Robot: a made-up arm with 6 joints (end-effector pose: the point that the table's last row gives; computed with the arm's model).
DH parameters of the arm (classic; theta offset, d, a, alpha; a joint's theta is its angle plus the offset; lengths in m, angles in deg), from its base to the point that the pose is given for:
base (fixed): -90 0.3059 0.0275 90
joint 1: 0 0.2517 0.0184 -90
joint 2: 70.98 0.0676 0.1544 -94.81
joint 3: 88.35 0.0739 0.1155 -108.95
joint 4: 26.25 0 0.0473 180
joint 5: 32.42 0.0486 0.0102 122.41
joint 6: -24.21 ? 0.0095 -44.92
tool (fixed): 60.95 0.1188 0 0
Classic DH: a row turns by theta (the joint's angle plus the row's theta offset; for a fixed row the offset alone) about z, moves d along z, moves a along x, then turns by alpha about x.
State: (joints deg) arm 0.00 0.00 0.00 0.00 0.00 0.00
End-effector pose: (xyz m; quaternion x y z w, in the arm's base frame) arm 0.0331 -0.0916 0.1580 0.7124 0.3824 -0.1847 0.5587
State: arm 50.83 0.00 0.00 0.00 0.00 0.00
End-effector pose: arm 0.0331 -0.1826 0.2622 0.4036 0.2661 -0.3310 0.8104
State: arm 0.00 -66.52 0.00 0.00 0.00 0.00
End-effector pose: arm -0.1801 -0.3253 0.1580 0.8054 -0.0709 -0.4609 0.3659
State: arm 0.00 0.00 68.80 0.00 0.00 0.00
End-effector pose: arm -0.2305 0.0004 0.1714 0.6101 0.6130 -0.4879 0.1180
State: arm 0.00 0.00 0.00 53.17 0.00 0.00
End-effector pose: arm 0.0331 -0.1451 0.2396 0.3870 0.2593 -0.3363 0.8185
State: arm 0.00 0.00 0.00 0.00 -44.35 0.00
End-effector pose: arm 0.0331 -0.1206 0.1944 0.4488 0.2844 -0.3154 0.7863
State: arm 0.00 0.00 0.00 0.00 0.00 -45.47
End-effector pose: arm -0.0112 -0.0628 0.1196 0.7101 0.5776 -0.3201 0.2442
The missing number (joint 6, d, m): -0.0933
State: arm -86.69 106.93 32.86 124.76 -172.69 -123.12
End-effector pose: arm -0.3521 -0.0526 0.4040 0.6187 -0.7795 0.0760 0.0612
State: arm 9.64 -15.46 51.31 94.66 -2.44 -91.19
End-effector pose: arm -0.1982 -0.1466 0.2760 0.2135 0.2747 -0.9343 0.0781
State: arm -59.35 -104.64 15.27 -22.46 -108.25 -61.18
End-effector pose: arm -0.3684 0.0035 0.0955 -0.2644 -0.3371 0.7750 0.4646
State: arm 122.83 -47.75 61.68 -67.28 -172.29 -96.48
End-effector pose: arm -0.2268 -0.0505 0.3518 0.3067 -0.6435 -0.6954 0.0905
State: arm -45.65 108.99 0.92 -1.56 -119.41 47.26
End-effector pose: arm -0.3598 0.1987 0.4357 0.0011 -0.5144 0.5313 0.6731
